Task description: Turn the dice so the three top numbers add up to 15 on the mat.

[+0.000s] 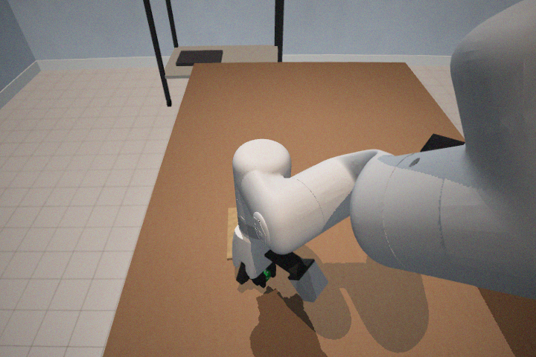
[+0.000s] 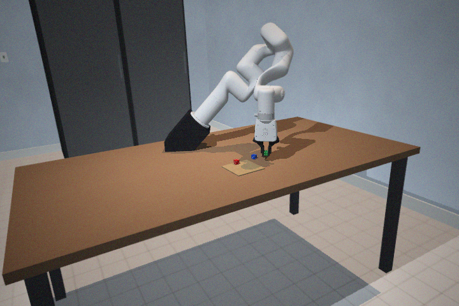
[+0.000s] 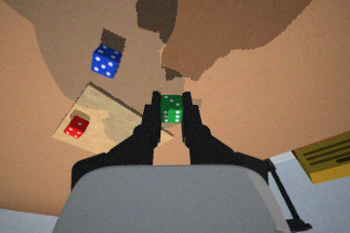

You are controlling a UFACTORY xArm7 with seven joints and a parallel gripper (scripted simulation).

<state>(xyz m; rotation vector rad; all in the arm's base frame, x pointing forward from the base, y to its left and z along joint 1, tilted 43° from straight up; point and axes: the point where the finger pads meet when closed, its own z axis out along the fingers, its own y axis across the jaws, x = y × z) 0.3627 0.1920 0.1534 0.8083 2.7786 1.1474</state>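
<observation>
Now: hand 130 mm to the left of the tan mat, 50 mm above it and 40 mm short of it. The rest, counted from my hand: blue die 60 mm behind, 40 mm to the right, 40 mm below; then green die 10 mm below; then red die 140 mm to the right, 40 mm below, 10 mm behind.
</observation>
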